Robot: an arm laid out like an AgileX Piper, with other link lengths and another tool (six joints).
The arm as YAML. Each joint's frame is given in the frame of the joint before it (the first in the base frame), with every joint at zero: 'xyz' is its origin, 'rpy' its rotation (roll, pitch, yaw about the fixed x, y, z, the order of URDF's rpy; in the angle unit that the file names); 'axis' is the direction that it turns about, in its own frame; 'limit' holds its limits. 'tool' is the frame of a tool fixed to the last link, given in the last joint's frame.
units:
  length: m
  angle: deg
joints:
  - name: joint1
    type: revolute
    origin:
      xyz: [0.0, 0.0, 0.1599]
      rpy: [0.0, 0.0, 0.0]
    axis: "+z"
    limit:
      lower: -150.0
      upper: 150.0
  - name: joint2
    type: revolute
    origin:
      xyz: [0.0, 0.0, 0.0]
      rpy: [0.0, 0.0, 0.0]
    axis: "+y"
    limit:
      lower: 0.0
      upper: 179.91
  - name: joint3
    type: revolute
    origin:
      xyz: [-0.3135, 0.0, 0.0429]
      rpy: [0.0, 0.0, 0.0]
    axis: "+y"
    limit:
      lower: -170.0
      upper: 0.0
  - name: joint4
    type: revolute
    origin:
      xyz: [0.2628, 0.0, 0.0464]
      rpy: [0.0, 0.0, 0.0]
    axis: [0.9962, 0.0, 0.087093]
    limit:
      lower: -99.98
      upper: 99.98
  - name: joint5
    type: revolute
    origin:
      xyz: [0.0, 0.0, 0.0]
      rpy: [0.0, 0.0, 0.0]
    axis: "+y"
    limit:
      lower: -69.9
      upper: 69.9
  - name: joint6
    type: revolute
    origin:
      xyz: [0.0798, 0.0, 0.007]
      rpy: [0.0, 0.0, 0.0]
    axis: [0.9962, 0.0, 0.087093]
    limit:
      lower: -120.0
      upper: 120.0
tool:
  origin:
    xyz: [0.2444, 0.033, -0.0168]
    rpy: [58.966, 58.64, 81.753]
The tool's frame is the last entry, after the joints.
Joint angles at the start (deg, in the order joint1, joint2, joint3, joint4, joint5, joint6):
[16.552, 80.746, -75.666, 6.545, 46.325, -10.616]
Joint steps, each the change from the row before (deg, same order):
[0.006, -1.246, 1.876, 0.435, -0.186, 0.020]
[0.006, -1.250, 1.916, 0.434, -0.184, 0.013]
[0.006, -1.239, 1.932, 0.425, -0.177, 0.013]
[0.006, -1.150, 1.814, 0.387, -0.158, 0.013]
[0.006, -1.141, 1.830, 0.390, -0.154, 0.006]
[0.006, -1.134, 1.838, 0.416, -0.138, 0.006]
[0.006, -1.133, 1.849, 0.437, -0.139, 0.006]
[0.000, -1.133, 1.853, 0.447, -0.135, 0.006]
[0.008, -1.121, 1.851, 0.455, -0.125, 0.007]
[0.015, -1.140, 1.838, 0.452, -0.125, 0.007]
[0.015, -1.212, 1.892, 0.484, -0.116, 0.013]
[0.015, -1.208, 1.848, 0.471, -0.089, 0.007]
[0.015, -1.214, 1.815, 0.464, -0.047, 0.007]
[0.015, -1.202, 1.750, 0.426, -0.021, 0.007]
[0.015, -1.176, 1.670, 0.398, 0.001, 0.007]
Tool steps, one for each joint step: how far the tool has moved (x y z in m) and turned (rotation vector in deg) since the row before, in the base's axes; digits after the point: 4 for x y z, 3 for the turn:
[-0.0088, -0.0006, -0.0042, 0.303, 0.556, -0.033]
[-0.0090, -0.0007, -0.0046, 0.286, 0.591, -0.034]
[-0.0091, -0.0008, -0.0050, 0.267, 0.621, -0.040]
[-0.0086, -0.0008, -0.0049, 0.233, 0.600, -0.042]
[-0.0087, -0.0008, -0.0052, 0.223, 0.627, -0.042]
[-0.0089, -0.0008, -0.0054, 0.238, 0.664, -0.047]
[-0.0090, -0.0007, -0.0056, 0.254, 0.680, -0.055]
[-0.0090, -0.0007, -0.0057, 0.260, 0.691, -0.068]
[-0.0091, -0.0007, -0.0059, 0.262, 0.712, -0.066]
[-0.0091, -0.0006, -0.0057, 0.267, 0.681, -0.066]
[-0.0094, -0.0006, -0.0058, 0.302, 0.683, -0.079]
[-0.0093, -0.0006, -0.0056, 0.290, 0.665, -0.074]
[-0.0094, -0.0007, -0.0056, 0.283, 0.665, -0.070]
[-0.0091, -0.0008, -0.0054, 0.255, 0.628, -0.063]
[-0.0088, -0.0008, -0.0051, 0.237, 0.589, -0.057]

